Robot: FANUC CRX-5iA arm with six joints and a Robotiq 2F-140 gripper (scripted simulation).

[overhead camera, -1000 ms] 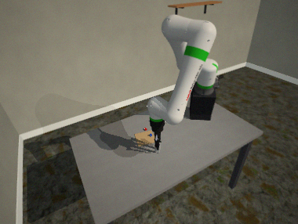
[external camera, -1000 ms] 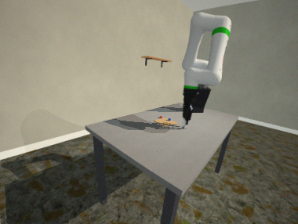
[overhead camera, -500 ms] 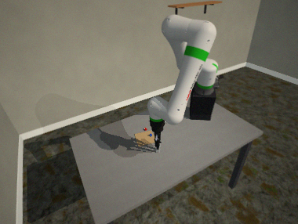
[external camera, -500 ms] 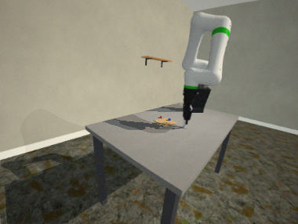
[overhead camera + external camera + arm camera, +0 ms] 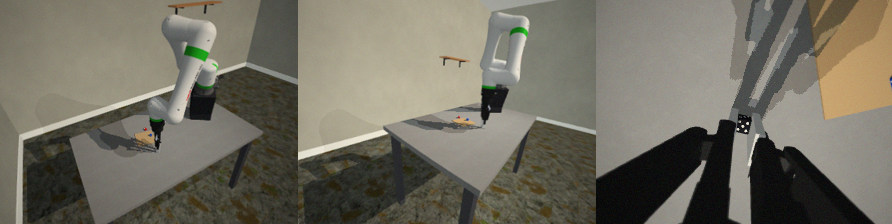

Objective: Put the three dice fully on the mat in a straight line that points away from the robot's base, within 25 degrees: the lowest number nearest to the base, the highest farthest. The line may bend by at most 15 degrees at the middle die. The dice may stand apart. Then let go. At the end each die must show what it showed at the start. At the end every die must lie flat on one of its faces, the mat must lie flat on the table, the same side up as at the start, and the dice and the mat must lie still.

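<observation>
Now: hand 3 cm short of the tan mat, 16 cm to the left of it and 3 cm above it. From my hand the other things lie so: black die: 3 cm below; then blue die: 2 cm behind, 16 cm to the right, 2 cm below; then red die: 1 cm behind, 25 cm to the right, 3 cm below.
</observation>
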